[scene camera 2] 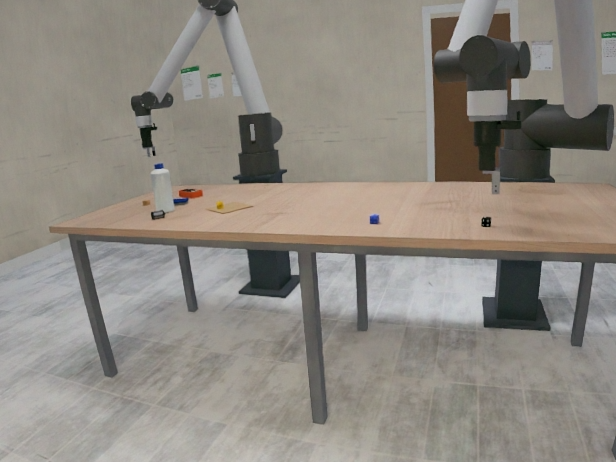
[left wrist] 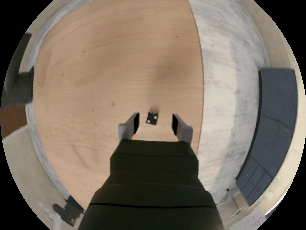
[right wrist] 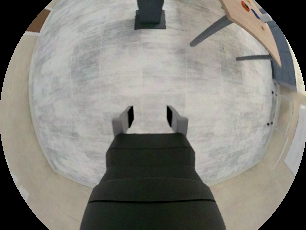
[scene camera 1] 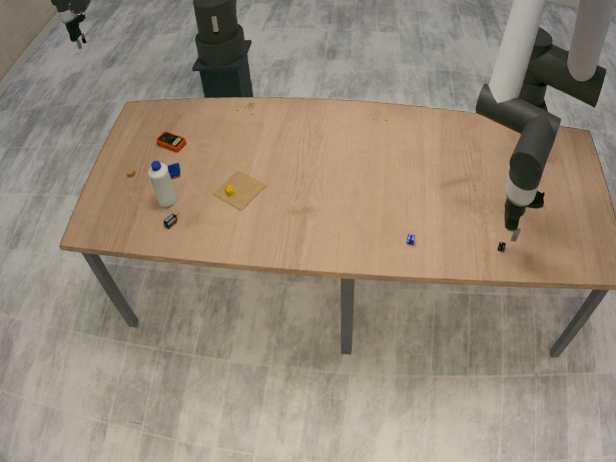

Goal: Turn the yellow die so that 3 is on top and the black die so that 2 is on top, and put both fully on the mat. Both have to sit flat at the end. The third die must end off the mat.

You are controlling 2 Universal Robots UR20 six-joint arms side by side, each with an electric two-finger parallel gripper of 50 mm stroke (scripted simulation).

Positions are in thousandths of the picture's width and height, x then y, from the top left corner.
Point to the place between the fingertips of my left gripper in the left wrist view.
508,520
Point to a tan mat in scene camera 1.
At 400,408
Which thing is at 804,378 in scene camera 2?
My left gripper.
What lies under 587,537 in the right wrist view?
My right gripper.
